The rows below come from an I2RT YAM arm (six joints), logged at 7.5 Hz.
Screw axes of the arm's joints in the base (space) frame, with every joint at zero. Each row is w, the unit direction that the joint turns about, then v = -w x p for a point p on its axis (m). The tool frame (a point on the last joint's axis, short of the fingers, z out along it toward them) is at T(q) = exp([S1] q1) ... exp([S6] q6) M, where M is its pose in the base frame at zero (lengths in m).
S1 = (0, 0, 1, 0, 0, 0)
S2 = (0, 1, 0, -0.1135, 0, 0.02)
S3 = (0, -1, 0, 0.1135, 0, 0.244)
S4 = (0, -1, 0, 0.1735, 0, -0.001)
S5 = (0, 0, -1, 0, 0.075, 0)
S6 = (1, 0, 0, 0, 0.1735, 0)
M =
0 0 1 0.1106
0 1 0 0
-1 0 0 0.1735
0 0 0 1
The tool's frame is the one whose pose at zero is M.
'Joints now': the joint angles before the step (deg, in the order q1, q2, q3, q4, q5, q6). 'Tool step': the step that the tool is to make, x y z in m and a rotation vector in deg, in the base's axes. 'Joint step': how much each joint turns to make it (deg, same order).
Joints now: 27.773 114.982 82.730 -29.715 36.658 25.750
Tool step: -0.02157 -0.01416 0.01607 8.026 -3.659 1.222
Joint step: -0.789 -8.248 -8.625 6.589 -5.696 1.317
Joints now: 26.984 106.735 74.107 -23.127 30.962 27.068
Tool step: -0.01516 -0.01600 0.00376 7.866 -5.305 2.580
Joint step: -1.668 -6.529 -9.305 11.218 -6.333 -0.434
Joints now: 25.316 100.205 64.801 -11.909 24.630 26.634
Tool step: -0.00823 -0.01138 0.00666 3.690 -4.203 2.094
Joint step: -1.402 -4.137 -4.945 6.714 -3.619 -1.406
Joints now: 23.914 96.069 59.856 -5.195 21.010 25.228
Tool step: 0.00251 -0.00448 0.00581 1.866 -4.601 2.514
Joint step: -1.061 -1.148 -1.849 6.493 -2.726 -2.457
